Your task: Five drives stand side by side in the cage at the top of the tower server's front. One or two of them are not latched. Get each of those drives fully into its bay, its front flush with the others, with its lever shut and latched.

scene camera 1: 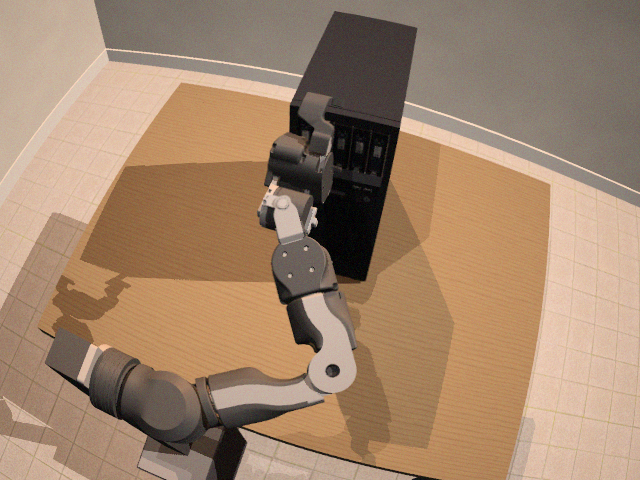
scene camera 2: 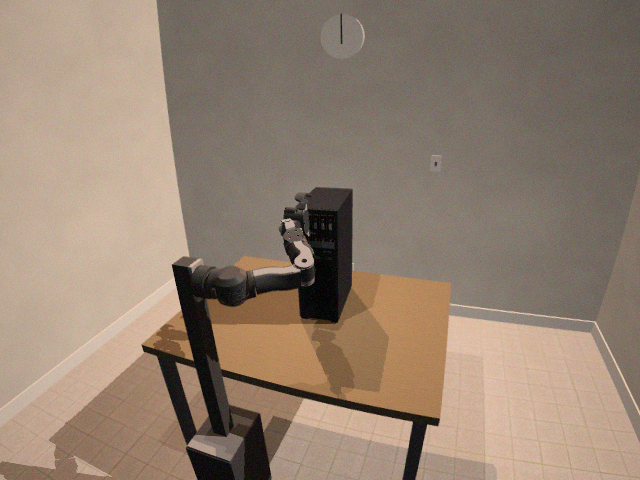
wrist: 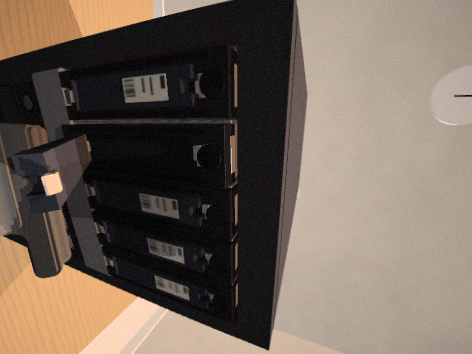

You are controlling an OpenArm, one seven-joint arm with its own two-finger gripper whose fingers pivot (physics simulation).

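Observation:
The black tower server (scene camera 1: 356,67) (scene camera 2: 333,198) (wrist: 265,150) stands upright; the wrist view shows its front turned sideways, tower top at right. The second drive from the tower's left (wrist: 145,155) has its lever (wrist: 67,162) swung far out from its lower end; its front seems slightly proud. The leftmost drive (wrist: 145,89) and the three right-hand drives (wrist: 160,206) (wrist: 166,251) (wrist: 172,288) have levers lying shut along their fronts. My gripper (scene camera 1: 316,121) (scene camera 2: 302,200) is open before the cage's left part. One finger (wrist: 47,250) shows below the lever's free end, which overlaps it in view; contact is unclear.
The tower stands on a wooden table (scene camera 1: 491,289) (scene camera 2: 413,335). My arm (scene camera 1: 330,330) (scene camera 2: 276,276) reaches up from the front left, its forearm before the tower's lower left front. A grey wall (scene camera 1: 516,77) (scene camera 2: 516,103) rises behind the table.

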